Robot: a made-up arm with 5 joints.
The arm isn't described. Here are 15 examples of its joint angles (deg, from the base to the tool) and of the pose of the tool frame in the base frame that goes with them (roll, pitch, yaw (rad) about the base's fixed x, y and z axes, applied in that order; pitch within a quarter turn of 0, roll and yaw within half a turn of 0; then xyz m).
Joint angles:
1: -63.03 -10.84 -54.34 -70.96 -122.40
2: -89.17 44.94 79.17 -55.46 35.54
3: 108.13 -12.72 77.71 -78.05 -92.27
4: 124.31 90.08 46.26 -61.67 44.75
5: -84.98 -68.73 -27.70 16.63 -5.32
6: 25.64 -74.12 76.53 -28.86 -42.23
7: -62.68 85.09 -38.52 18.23 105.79
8: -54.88 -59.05 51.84 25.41 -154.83
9: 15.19 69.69 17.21 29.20 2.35
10: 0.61 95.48 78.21 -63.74 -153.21
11: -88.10 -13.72 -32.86 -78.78 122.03
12: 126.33 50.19 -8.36 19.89 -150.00
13: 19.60 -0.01 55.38 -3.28 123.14
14: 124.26 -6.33 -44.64 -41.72 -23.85
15: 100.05 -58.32 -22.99 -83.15 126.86
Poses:
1: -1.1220 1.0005 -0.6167 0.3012 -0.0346 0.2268
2: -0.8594 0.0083 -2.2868 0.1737 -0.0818 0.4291
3: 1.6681 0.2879 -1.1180 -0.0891 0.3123 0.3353
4: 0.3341 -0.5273 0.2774 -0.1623 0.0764 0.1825
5: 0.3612 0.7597 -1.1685 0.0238 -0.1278 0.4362
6: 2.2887 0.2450 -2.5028 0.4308 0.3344 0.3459
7: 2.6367 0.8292 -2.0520 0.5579 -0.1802 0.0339
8: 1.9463 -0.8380 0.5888 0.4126 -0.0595 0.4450
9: 1.1717 -0.3060 -0.4968 0.2665 0.2843 0.0712
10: 0.5382 0.5890 2.1634 0.3908 0.3408 0.2003
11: 1.4337 -0.3077 1.9112 0.2001 0.0740 0.1786
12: -0.9871 0.2074 -2.2399 -0.2359 0.1230 0.2099
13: -0.5541 -0.6242 -1.7937 0.1671 0.2776 0.4814
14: -0.5843 -0.5171 2.1320 0.0169 0.1512 0.2800
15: 1.1515 -1.0639 -0.5229 0.0973 0.1465 0.4325
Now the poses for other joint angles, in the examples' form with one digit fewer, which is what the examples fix.
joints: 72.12 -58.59 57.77 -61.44 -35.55
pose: 1.869 0.885 -1.596 0.124 0.500 0.399
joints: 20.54 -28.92 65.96 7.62 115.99
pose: -1.406 -0.727 -1.132 0.305 0.313 0.554
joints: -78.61 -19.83 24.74 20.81 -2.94
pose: 0.192 0.906 -1.525 0.093 -0.057 0.397
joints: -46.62 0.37 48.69 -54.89 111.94
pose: -0.333 -1.010 -2.304 0.235 0.122 0.451
